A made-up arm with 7 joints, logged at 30 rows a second.
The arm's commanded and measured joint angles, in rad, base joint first. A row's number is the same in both.
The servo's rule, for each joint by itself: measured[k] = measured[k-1] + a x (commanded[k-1-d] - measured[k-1]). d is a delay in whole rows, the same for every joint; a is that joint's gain. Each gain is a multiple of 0.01, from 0.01 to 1. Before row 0 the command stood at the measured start. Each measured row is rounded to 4 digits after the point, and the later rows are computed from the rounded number. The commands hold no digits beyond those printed.
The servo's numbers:
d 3
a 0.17 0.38 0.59 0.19 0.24 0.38 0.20
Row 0, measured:
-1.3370 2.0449 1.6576 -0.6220 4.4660 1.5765 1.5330
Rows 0 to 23, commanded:
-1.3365 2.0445 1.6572 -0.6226 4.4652 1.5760 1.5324
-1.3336 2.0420 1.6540 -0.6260 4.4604 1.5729 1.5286
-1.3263 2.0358 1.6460 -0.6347 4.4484 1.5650 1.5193
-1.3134 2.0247 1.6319 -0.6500 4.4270 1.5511 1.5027
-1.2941 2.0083 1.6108 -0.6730 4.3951 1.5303 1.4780
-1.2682 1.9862 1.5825 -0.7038 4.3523 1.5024 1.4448
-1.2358 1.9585 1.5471 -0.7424 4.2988 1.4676 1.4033
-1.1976 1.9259 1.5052 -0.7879 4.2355 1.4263 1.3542
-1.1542 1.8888 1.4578 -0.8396 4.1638 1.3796 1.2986
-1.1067 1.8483 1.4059 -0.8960 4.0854 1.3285 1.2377
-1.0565 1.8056 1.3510 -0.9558 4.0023 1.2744 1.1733
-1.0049 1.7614 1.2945 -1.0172 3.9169 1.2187 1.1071
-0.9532 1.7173 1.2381 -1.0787 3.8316 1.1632 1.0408
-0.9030 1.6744 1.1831 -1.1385 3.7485 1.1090 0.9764
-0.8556 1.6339 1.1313 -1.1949 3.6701 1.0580 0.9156
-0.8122 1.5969 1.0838 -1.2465 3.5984 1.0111 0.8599
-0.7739 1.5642 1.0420 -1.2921 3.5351 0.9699 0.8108
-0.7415 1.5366 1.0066 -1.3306 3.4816 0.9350 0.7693
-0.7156 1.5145 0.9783 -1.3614 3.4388 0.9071 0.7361
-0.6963 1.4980 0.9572 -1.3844 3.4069 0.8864 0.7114
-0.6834 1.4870 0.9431 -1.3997 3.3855 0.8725 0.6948
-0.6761 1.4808 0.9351 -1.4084 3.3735 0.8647 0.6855
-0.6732 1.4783 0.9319 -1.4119 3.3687 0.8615 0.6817
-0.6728 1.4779 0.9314 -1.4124 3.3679 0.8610 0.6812
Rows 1 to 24, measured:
-1.3370 2.0449 1.6576 -0.6220 4.4660 1.5765 1.5330
-1.3370 2.0449 1.6576 -0.6220 4.4660 1.5765 1.5330
-1.3370 2.0449 1.6576 -0.6220 4.4660 1.5765 1.5330
-1.3369 2.0447 1.6574 -0.6221 4.4658 1.5763 1.5329
-1.3363 2.0437 1.6554 -0.6228 4.4645 1.5750 1.5320
-1.3346 2.0407 1.6499 -0.6251 4.4606 1.5712 1.5295
-1.3310 2.0346 1.6393 -0.6298 4.4525 1.5636 1.5241
-1.3247 2.0246 1.6225 -0.6380 4.4387 1.5509 1.5149
-1.3151 2.0100 1.5989 -0.6505 4.4180 1.5325 1.5009
-1.3016 1.9904 1.5683 -0.6680 4.3894 1.5078 1.4814
-1.2839 1.9659 1.5311 -0.6908 4.3525 1.4768 1.4560
-1.2619 1.9366 1.4879 -0.7191 4.3072 1.4399 1.4245
-1.2355 1.9030 1.4395 -0.7527 4.2540 1.3976 1.3871
-1.2051 1.8660 1.3873 -0.7913 4.1936 1.3508 1.3443
-1.1711 1.8263 1.3325 -0.8342 4.1272 1.3006 1.2969
-1.1341 1.7849 1.2768 -0.8807 4.0563 1.2484 1.2457
-1.0948 1.7429 1.2215 -0.9297 3.9824 1.1954 1.1918
-1.0541 1.7015 1.1683 -0.9801 3.9074 1.1432 1.1366
-1.0130 1.6618 1.1184 -1.0307 3.8332 1.0930 1.0813
-0.9724 1.6247 1.0733 -1.0804 3.7617 1.0462 1.0272
-0.9331 1.5912 1.0339 -1.1279 3.6945 1.0039 0.9756
-0.8961 1.5621 1.0011 -1.1723 3.6331 0.9671 0.9277
-0.8621 1.5377 0.9752 -1.2126 3.5788 0.9364 0.8844
-0.8317 1.5184 0.9563 -1.2481 3.5324 0.9121 0.8465

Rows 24 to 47, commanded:
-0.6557 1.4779 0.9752 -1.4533 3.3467 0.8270 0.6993
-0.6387 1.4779 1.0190 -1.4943 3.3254 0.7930 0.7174
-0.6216 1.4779 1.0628 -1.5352 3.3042 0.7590 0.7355
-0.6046 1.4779 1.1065 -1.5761 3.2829 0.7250 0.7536
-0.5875 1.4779 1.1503 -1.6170 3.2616 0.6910 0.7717
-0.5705 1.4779 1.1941 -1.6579 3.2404 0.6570 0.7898
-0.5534 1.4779 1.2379 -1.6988 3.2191 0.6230 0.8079
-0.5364 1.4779 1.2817 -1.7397 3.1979 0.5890 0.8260
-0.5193 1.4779 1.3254 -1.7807 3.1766 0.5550 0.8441
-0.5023 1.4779 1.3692 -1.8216 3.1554 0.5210 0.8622
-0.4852 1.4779 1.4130 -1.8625 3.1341 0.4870 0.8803
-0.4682 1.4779 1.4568 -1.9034 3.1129 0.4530 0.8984
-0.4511 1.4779 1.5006 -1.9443 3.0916 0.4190 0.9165
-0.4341 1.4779 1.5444 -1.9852 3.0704 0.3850 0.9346
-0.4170 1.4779 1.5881 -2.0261 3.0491 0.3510 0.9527
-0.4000 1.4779 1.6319 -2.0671 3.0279 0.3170 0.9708
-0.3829 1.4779 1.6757 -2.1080 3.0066 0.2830 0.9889
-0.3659 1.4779 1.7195 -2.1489 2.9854 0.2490 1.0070
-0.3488 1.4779 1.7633 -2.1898 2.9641 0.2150 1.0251
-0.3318 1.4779 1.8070 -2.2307 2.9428 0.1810 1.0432
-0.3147 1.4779 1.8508 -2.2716 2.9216 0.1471 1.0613
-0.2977 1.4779 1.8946 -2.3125 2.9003 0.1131 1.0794
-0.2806 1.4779 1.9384 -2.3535 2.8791 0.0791 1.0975
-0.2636 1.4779 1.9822 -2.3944 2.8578 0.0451 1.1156
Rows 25 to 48, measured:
-0.8052 1.5041 0.9438 -1.2786 3.4943 0.8941 0.8143
-0.7828 1.4943 0.9368 -1.3039 3.4642 0.8817 0.7878
-0.7641 1.4881 0.9336 -1.3245 3.4411 0.8738 0.7665
-0.7457 1.4842 0.9581 -1.3490 3.4184 0.8560 0.7531
-0.7275 1.4818 0.9940 -1.3766 3.3961 0.8321 0.7460
-0.7095 1.4803 1.0346 -1.4067 3.3740 0.8043 0.7439
-0.6917 1.4794 1.0770 -1.4389 3.3521 0.7742 0.7458
-0.6740 1.4788 1.1202 -1.4727 3.3304 0.7426 0.7510
-0.6564 1.4785 1.1638 -1.5079 3.3088 0.7101 0.7588
-0.6389 1.4783 1.2075 -1.5442 3.2873 0.6770 0.7686
-0.6215 1.4781 1.2513 -1.5813 3.2658 0.6436 0.7801
-0.6041 1.4780 1.2950 -1.6192 3.2444 0.6099 0.7929
-0.5868 1.4780 1.3388 -1.6577 3.2230 0.5761 0.8068
-0.5695 1.4780 1.3826 -1.6966 3.2017 0.5422 0.8215
-0.5523 1.4780 1.4264 -1.7359 3.1804 0.5083 0.8369
-0.5351 1.4780 1.4702 -1.7755 3.1591 0.4744 0.8528
-0.5179 1.4780 1.5140 -1.8153 3.1378 0.4404 0.8692
-0.5007 1.4780 1.5577 -1.8554 3.1165 0.4064 0.8859
-0.4836 1.4780 1.6015 -1.8956 3.0952 0.3724 0.9029
-0.4665 1.4780 1.6453 -1.9360 3.0739 0.3384 0.9201
-0.4494 1.4780 1.6891 -1.9765 3.0527 0.3044 0.9375
-0.4323 1.4780 1.7329 -2.0170 3.0314 0.2704 0.9550
-0.4152 1.4780 1.7766 -2.0576 3.0101 0.2364 0.9726
-0.3981 1.4780 1.8204 -2.0983 2.9889 0.2025 0.9903

